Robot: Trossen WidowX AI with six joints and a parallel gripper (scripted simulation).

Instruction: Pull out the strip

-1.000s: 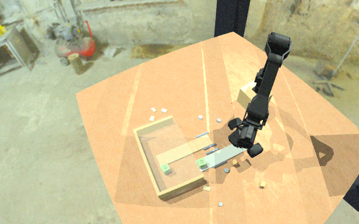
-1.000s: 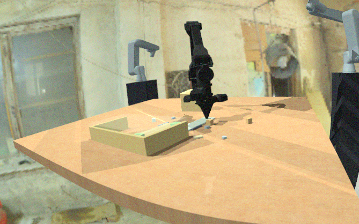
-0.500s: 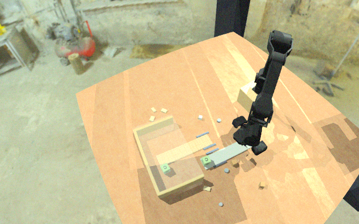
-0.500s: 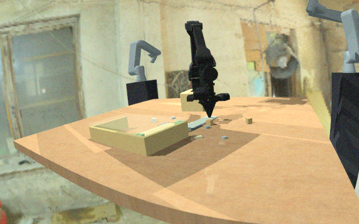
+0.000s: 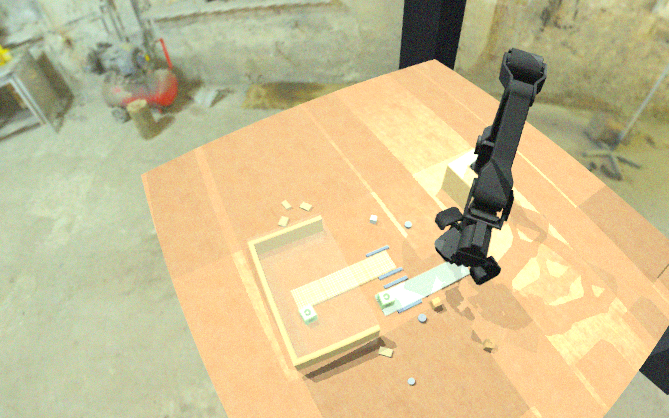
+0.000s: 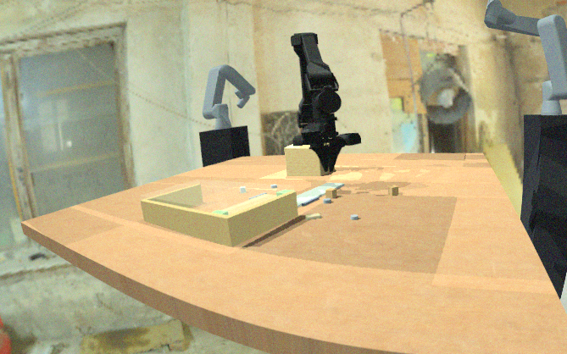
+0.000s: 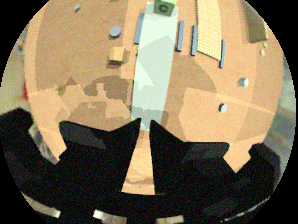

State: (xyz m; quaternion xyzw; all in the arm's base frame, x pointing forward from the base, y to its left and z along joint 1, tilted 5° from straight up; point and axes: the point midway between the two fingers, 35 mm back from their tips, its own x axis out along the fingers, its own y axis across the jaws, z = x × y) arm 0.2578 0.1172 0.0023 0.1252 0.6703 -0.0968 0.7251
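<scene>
Right now the strip is 80 mm ahead of my gripper tip, 30 mm to the right of it and 40 mm below it. Also, from my gripper tip: white cube 40 mm ahead, 240 mm to the right, 40 mm below.
</scene>
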